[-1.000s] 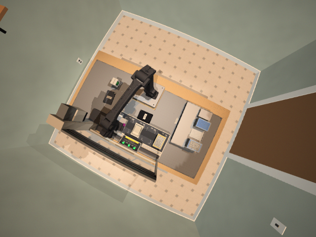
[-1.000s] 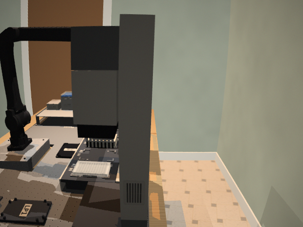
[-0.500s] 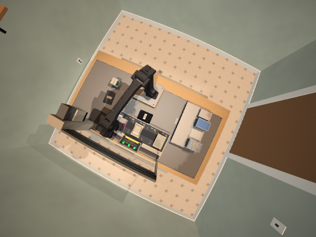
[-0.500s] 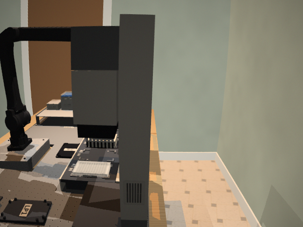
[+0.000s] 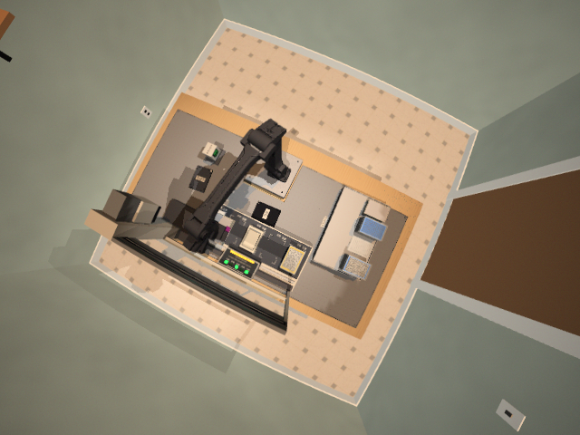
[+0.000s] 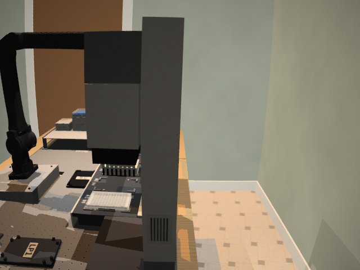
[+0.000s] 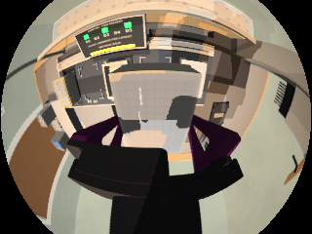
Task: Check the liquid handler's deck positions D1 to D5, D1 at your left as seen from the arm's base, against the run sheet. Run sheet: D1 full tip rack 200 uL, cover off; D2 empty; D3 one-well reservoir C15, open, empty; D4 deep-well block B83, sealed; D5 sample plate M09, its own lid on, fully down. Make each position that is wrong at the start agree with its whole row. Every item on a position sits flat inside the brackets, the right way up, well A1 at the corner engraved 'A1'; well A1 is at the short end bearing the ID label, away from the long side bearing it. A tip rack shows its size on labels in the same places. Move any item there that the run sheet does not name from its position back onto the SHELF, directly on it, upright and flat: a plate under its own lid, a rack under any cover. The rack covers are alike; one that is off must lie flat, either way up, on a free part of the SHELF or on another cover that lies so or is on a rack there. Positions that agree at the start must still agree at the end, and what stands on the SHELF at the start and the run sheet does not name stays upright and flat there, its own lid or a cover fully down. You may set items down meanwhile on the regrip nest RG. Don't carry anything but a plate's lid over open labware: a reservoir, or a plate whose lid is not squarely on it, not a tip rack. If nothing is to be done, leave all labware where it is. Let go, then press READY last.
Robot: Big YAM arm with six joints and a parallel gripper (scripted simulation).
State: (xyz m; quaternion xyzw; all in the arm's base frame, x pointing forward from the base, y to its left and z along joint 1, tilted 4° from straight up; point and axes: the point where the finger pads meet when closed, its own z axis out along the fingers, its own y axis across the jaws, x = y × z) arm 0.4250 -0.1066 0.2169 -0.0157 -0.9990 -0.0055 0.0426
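Now: hand 10 mm above the pale block. Also, from my hand: pipetting head: 60 mm ahead, 350 mm to the right, 100 mm above; cream reservoir: 120 mm to the left, 220 mm below; regrip nest: 160 mm behind, 130 mm to the left, 280 mm below.
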